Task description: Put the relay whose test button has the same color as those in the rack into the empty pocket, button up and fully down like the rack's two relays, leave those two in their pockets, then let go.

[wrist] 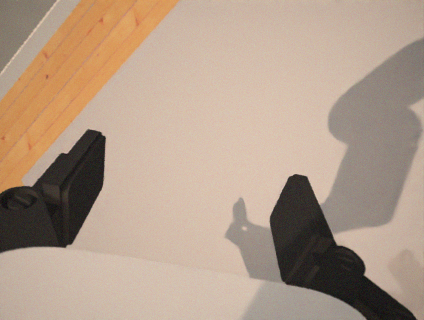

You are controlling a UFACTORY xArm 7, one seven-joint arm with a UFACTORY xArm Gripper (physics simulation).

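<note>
My gripper [195,178] is open, its two black fingers wide apart, with pale surface showing between and beyond them. It hangs above the pale table top [215,100]. The relays, the rack and its empty pocket do not show in the wrist view.
A wooden strip [75,65] runs diagonally across the upper left, with a pale edge and grey floor [20,25] beyond it. Shadows of the arm and gripper fall on the table top at the right and lower middle. A white rounded part of the robot fills the bottom.
</note>
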